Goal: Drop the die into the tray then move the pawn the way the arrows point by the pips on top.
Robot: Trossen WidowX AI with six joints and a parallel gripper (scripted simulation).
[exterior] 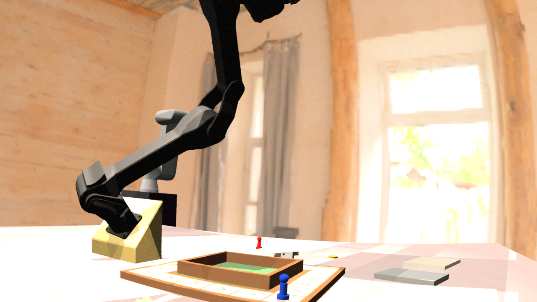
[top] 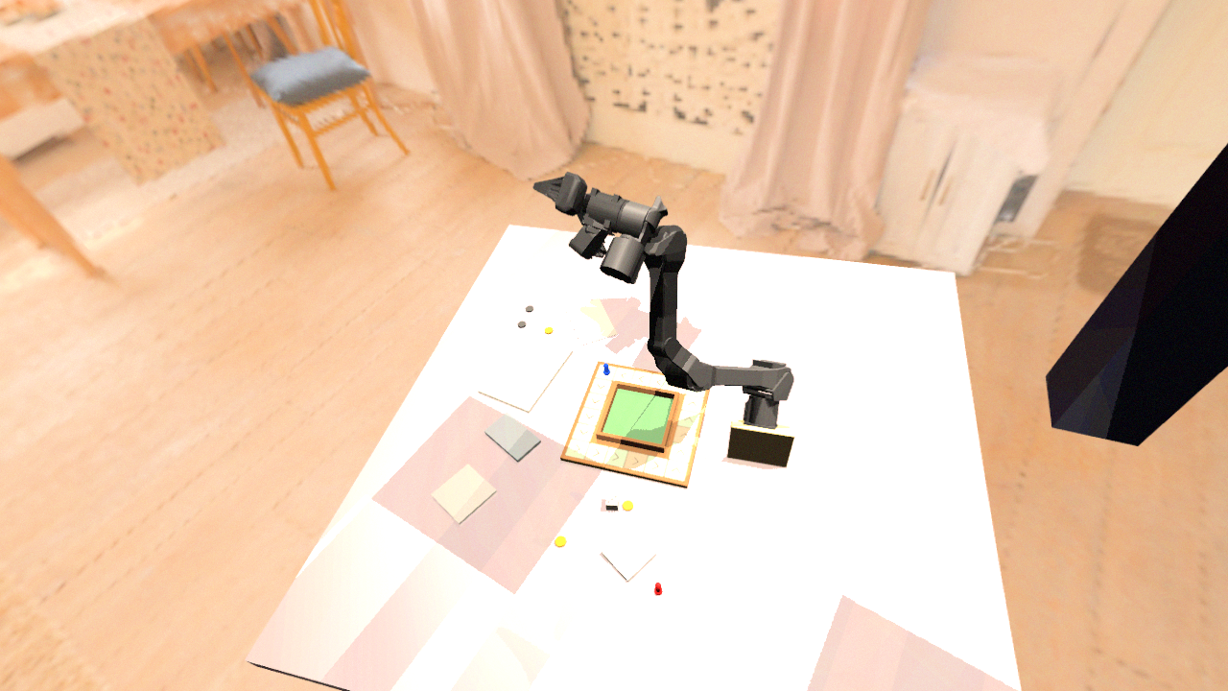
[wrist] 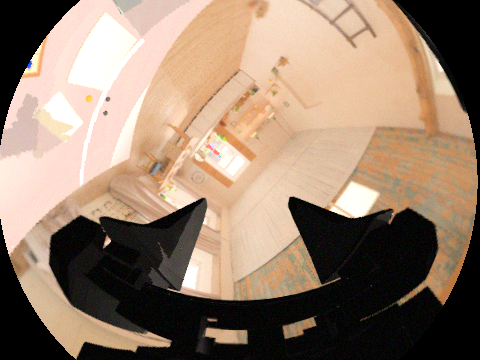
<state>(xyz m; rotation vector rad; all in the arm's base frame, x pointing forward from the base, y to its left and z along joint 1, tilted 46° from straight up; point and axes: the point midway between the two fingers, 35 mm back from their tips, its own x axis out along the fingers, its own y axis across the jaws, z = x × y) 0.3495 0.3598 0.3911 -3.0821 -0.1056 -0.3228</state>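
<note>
Now: the white die 54 cm below my gripper tip, 28 cm to the left of it and 19 cm behind it. From my gripper tip the other things lie so: red pawn 54 cm below, 41 cm to the left, 33 cm behind; blue pawn 53 cm below, 6 cm behind, 5 cm to the right; green tray floor 55 cm below, 17 cm behind, 6 cm to the left.
</note>
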